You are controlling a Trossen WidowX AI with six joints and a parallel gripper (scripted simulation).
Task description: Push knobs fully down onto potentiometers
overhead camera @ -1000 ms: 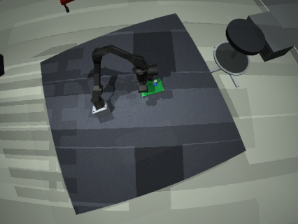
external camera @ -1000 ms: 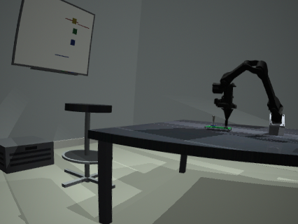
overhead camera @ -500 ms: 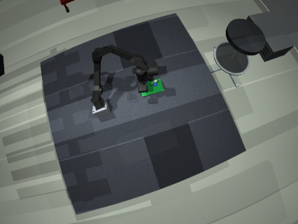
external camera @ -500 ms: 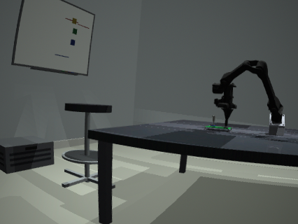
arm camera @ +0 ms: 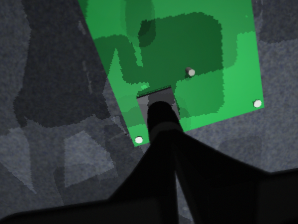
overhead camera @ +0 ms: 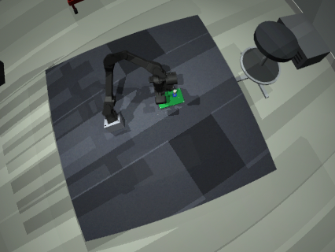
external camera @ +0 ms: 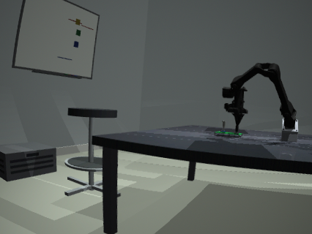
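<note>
My gripper tip is 20 mm above the dark knob.
</note>
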